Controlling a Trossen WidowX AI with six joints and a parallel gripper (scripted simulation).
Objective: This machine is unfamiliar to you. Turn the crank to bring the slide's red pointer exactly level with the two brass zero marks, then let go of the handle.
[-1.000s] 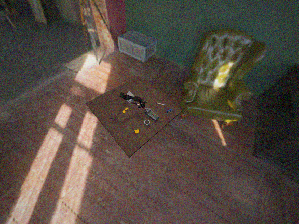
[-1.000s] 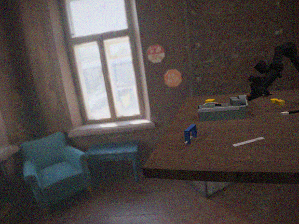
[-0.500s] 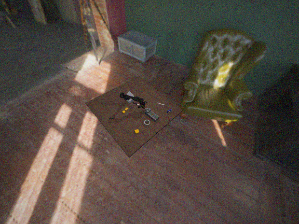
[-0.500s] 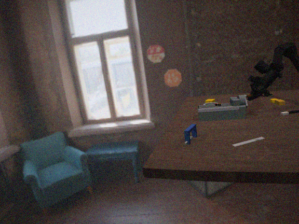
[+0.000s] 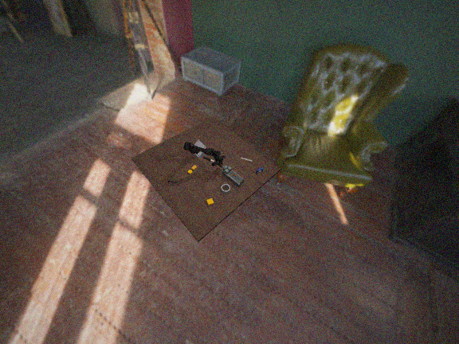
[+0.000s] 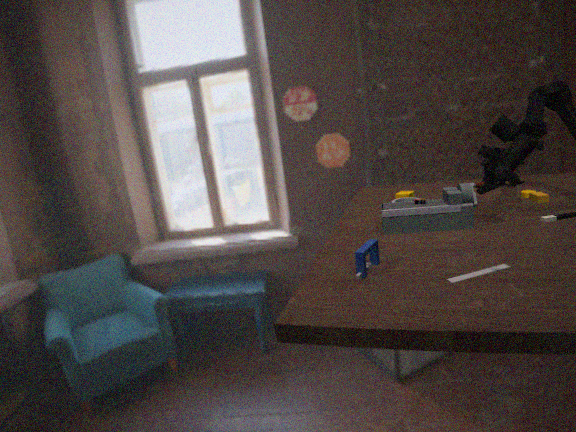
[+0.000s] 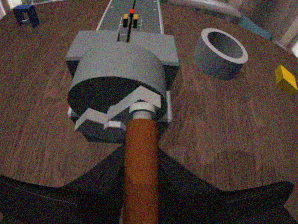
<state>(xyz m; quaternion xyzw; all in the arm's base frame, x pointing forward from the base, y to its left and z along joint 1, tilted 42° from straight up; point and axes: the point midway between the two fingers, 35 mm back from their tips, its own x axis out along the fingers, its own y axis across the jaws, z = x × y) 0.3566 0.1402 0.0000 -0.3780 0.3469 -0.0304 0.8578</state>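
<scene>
Right now my gripper tip is 2 cm past the crank handle and 2 cm below it. Also, from my gripper tip: yellow block: 27 cm ahead, 33 cm to the right, 8 cm below; then white strip: 1 cm ahead, 38 cm to the left, 9 cm below; then red pointer: 18 cm ahead, 6 cm to the left, 1 cm below.
</scene>
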